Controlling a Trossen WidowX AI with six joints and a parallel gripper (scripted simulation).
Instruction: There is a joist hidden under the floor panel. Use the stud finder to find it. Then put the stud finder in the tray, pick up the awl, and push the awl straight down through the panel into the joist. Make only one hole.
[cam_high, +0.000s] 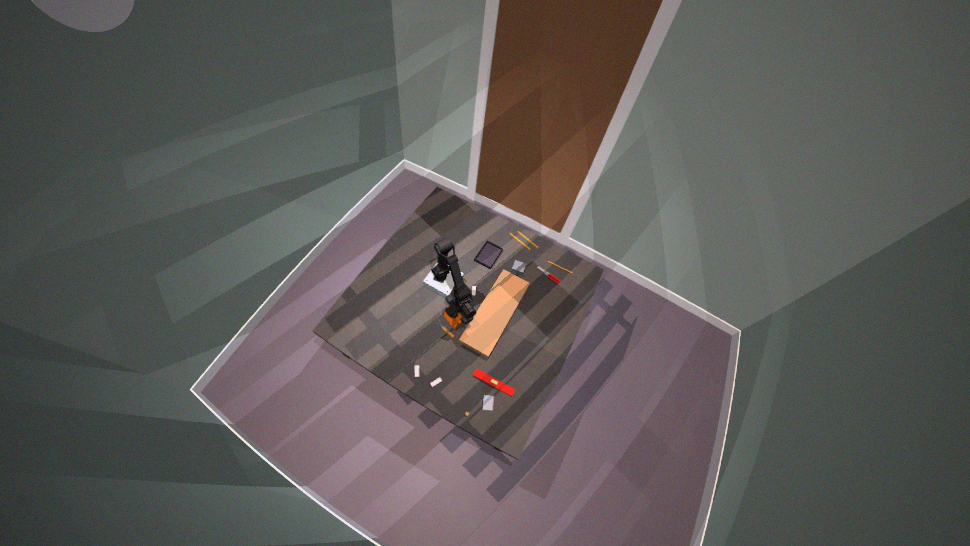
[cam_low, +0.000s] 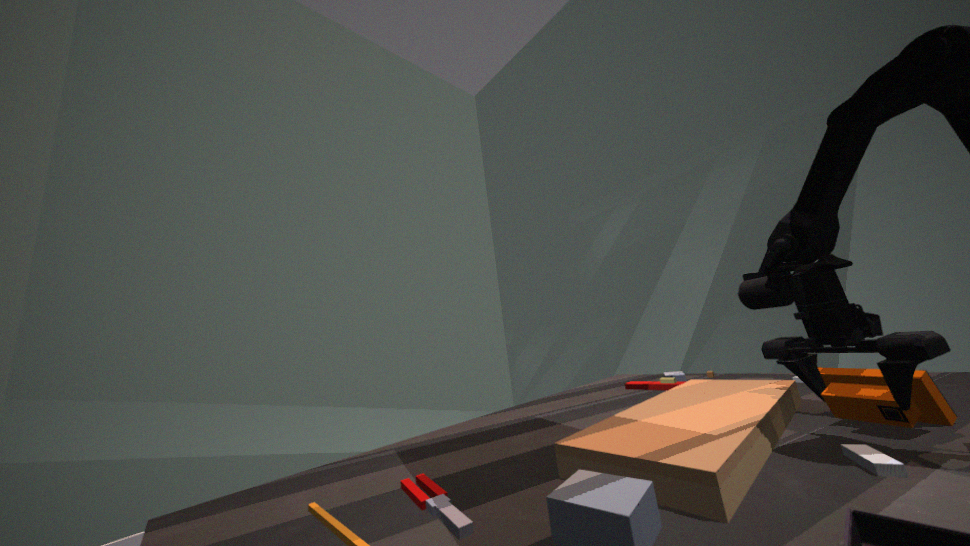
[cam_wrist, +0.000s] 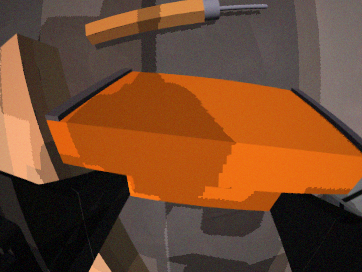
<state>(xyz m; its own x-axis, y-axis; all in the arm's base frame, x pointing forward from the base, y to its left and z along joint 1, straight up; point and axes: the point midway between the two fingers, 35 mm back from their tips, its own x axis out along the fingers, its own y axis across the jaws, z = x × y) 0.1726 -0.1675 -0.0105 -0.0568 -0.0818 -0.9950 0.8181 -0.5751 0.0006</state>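
The yellow-handled awl is 100 mm to the right of my gripper tip, 50 mm behind it and 20 mm below it. Also, from my gripper tip: red level 310 mm ahead, 290 mm to the right, 10 mm below; orange stud finder 20 mm behind; square indicator 20 mm to the left, 20 mm behind, 10 mm below.
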